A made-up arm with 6 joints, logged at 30 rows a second.
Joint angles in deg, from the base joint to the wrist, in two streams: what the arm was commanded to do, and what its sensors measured. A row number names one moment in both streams.
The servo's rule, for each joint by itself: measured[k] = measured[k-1] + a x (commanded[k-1-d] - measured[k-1]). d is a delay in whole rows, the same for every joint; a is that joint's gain. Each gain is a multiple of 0.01, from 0.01 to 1. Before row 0 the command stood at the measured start. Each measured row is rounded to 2 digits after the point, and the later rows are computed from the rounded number. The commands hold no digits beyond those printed.
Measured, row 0:
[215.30, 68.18, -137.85, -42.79, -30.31, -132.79]
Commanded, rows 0 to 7:
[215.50, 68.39, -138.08, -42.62, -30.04, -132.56]
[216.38, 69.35, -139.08, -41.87, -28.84, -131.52]
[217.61, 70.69, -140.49, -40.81, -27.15, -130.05]
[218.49, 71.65, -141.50, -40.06, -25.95, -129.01]
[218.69, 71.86, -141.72, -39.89, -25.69, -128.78]
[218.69, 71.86, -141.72, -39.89, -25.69, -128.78]
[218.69, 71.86, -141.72, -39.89, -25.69, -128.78]
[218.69, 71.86, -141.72, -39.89, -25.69, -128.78]
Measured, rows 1 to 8:
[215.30, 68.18, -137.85, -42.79, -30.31, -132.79]
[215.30, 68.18, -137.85, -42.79, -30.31, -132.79]
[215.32, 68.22, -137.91, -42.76, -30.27, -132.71]
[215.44, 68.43, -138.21, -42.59, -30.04, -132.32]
[215.68, 68.86, -138.80, -42.25, -29.58, -131.57]
[215.99, 69.39, -139.50, -41.83, -29.00, -130.73]
[216.29, 69.86, -140.08, -41.46, -28.47, -130.09]
[216.55, 70.24, -140.51, -41.16, -28.03, -129.66]
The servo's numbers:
d 2
a 0.11 0.19 0.26 0.19 0.16 0.33

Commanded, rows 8 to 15:
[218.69, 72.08, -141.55, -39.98, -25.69, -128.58]
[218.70, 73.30, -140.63, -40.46, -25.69, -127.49]
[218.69, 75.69, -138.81, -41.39, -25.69, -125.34]
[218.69, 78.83, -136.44, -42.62, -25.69, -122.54]
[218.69, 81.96, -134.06, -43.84, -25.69, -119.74]
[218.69, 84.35, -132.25, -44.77, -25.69, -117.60]
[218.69, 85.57, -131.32, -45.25, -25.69, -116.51]
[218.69, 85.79, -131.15, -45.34, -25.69, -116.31]
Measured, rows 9 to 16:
[216.79, 70.55, -140.82, -40.92, -27.66, -129.37]
[217.00, 70.80, -141.05, -40.72, -27.34, -129.18]
[217.19, 71.04, -141.18, -40.58, -27.08, -128.98]
[217.36, 71.47, -141.04, -40.56, -26.86, -128.49]
[217.51, 72.27, -140.46, -40.72, -26.67, -127.45]
[217.64, 73.52, -139.41, -41.08, -26.51, -125.83]
[217.76, 75.12, -138.02, -41.60, -26.38, -123.82]
[217.86, 76.87, -136.52, -42.20, -26.27, -121.77]

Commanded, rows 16 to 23:
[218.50, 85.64, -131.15, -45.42, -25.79, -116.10]
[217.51, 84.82, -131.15, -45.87, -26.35, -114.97]
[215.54, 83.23, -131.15, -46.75, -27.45, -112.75]
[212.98, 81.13, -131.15, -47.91, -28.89, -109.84]
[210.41, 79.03, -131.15, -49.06, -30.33, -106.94]
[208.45, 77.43, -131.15, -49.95, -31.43, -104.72]
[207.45, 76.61, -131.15, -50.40, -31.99, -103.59]
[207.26, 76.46, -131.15, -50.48, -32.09, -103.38]
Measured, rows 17 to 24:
[217.95, 78.52, -135.17, -42.78, -26.18, -120.03]
[218.03, 79.90, -134.12, -43.27, -26.10, -118.80]
[218.08, 80.99, -133.35, -43.68, -26.05, -117.91]
[218.02, 81.72, -132.78, -44.10, -26.10, -116.94]
[217.75, 82.01, -132.36, -44.60, -26.32, -115.56]
[217.23, 81.84, -132.05, -45.23, -26.73, -113.67]
[216.48, 81.31, -131.82, -45.96, -27.31, -111.45]
[215.60, 80.57, -131.65, -46.72, -27.97, -109.23]

